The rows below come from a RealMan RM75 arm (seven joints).
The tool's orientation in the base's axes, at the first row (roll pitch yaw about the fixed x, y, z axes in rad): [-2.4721 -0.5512 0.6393]
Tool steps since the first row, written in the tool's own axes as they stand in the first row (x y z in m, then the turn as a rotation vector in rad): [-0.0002 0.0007 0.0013 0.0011 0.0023 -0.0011]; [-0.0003 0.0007 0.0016 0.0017 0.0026 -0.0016]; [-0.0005 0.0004 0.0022 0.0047 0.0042 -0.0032]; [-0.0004 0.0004 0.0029 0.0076 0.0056 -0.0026]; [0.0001 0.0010 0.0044 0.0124 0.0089 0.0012]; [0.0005 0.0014 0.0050 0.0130 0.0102 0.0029]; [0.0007 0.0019 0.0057 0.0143 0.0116 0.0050]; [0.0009 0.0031 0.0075 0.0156 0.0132 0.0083]
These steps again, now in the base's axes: [0.0003 0.0006 -0.0013 0.0025 -0.0013 0.0001]; [0.0002 0.0007 -0.0016 0.0031 -0.0015 0.0006]; [-0.0001 0.0012 -0.0019 0.0064 -0.0018 0.0024]; [-0.0001 0.0018 -0.0024 0.0094 -0.0005 0.0028]; [0.0006 0.0029 -0.0034 0.0149 0.0033 0.0010]; [0.0012 0.0034 -0.0038 0.0162 0.0043 -0.0005]; [0.0016 0.0038 -0.0044 0.0180 0.0059 -0.0020]; [0.0026 0.0047 -0.0062 0.0199 0.0083 -0.0044]
